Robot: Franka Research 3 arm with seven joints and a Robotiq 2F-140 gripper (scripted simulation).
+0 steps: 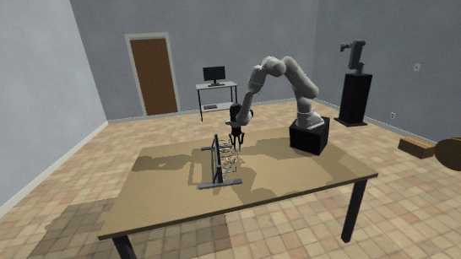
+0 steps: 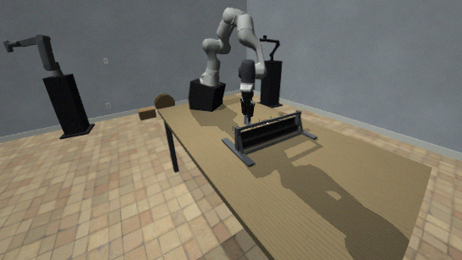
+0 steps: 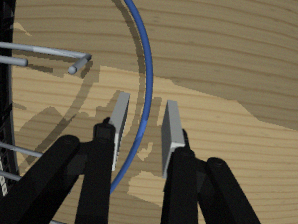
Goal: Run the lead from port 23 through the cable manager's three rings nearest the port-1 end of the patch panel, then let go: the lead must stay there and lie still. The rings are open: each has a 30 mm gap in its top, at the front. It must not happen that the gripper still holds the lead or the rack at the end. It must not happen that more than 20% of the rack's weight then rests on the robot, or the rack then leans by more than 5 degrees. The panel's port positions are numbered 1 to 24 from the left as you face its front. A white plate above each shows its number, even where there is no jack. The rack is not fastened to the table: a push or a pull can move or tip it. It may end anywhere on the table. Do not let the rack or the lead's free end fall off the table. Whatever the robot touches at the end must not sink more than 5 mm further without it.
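My gripper is now 160 mm short of the rack, 70 mm to the right of it and 10 mm above it.
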